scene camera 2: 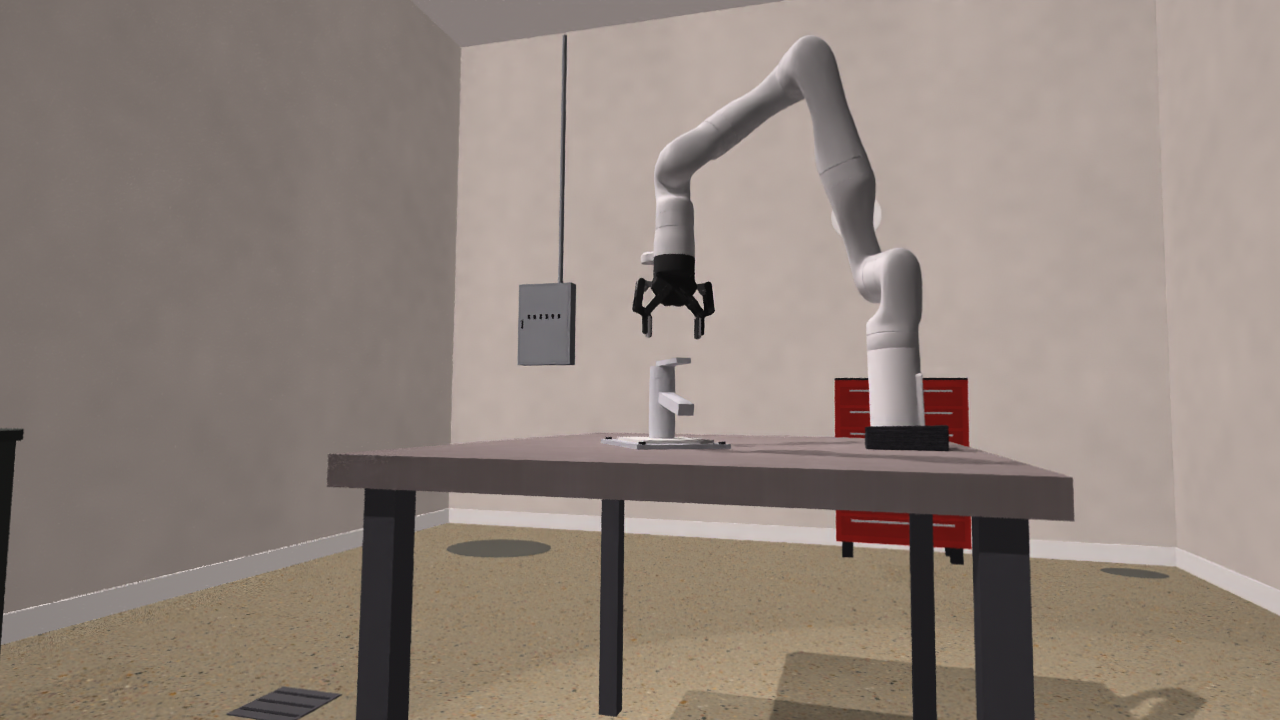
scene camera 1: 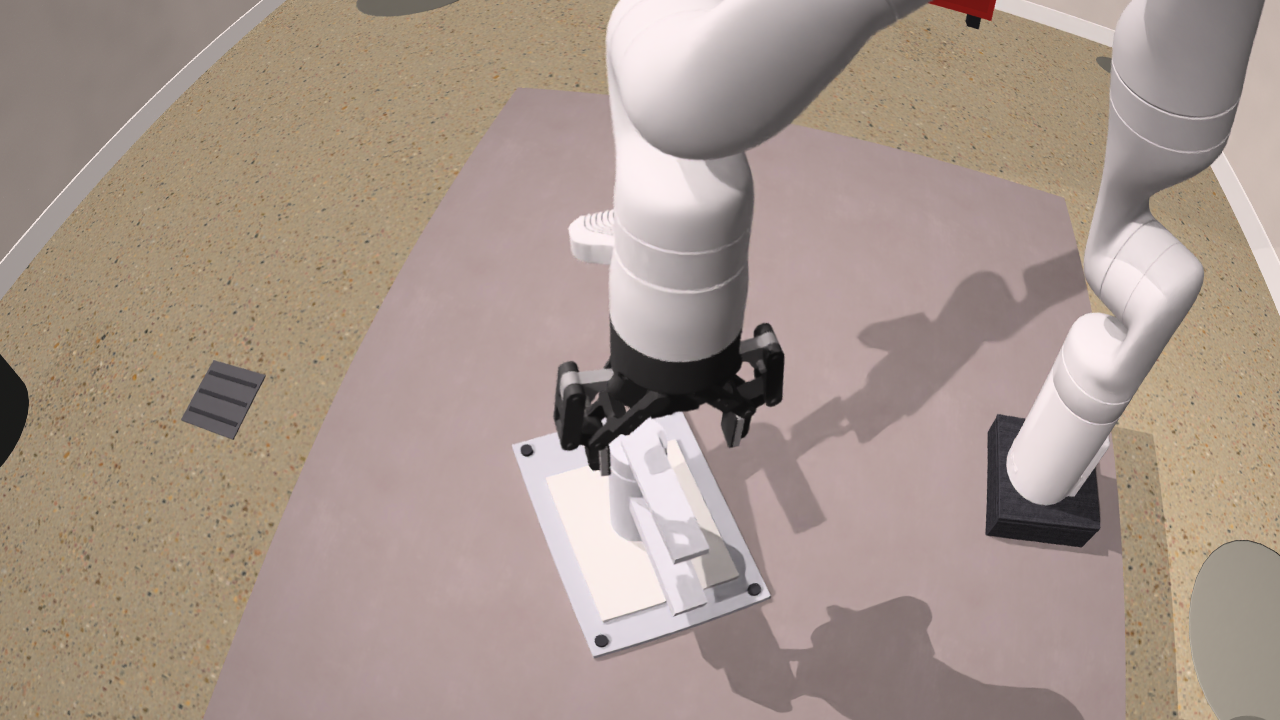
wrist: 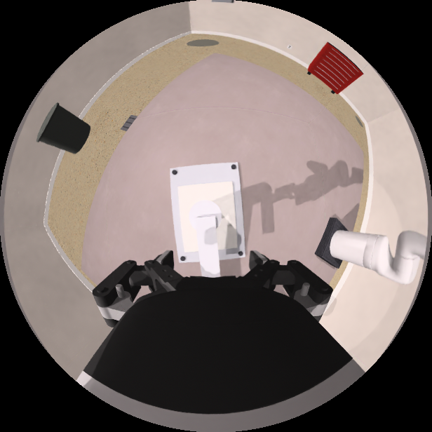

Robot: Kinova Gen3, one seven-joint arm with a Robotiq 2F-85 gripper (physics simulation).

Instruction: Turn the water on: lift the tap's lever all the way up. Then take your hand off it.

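Places are measured from the arm's base along level axes (x right, y up, z back), in metres.
Pixels of known places: gripper, between the fingertips: (scene camera 2: 673, 338) (scene camera 1: 667, 451); arm's base, origin of its link: (scene camera 2: 896, 426) (scene camera 1: 1040, 469).
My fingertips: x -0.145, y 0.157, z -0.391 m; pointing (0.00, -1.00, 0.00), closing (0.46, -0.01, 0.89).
Ahead of a thing's pixels: the offset from my fingertips to its top centre. "spot": to the spot under its first point.
A white tap {spot: dx +0.014, dy -0.120, dz -0.038 m} (scene camera 1: 620, 505) (scene camera 2: 661, 413) stands upright on a light base plate {spot: dx -0.001, dy -0.188, dz -0.090 m} (scene camera 1: 561, 541) (wrist: 202, 173). Its flat lever {dx -0.011, dy -0.040, dz +0.002 m} (scene camera 1: 666, 519) (scene camera 2: 677, 361) (wrist: 207, 242) lies across the top, roughly level in the second scene view, and points the same way as the spout {dx -0.023, dy -0.097, dz +0.009 m} (scene camera 1: 687, 598) (scene camera 2: 677, 405) below it. My gripper (scene camera 1: 669, 445) (scene camera 2: 673, 331) (wrist: 211, 259) is open, pointing down, with nothing between its fingers. It hangs a little above the lever without touching it. In the wrist view the lever's outer end runs between the fingertips and reaches the gripper's black body. The spout is hidden there.
The plate lies on the table (scene camera 1: 429, 358) (scene camera 2: 537, 463) (wrist: 150, 155). The arm's black base (scene camera 1: 1042, 531) (scene camera 2: 905, 438) (wrist: 328, 242) stands on the table to the right. A red cabinet (scene camera 2: 850, 528) (wrist: 335, 68) and a dark bin (wrist: 65, 131) stand beyond the table.
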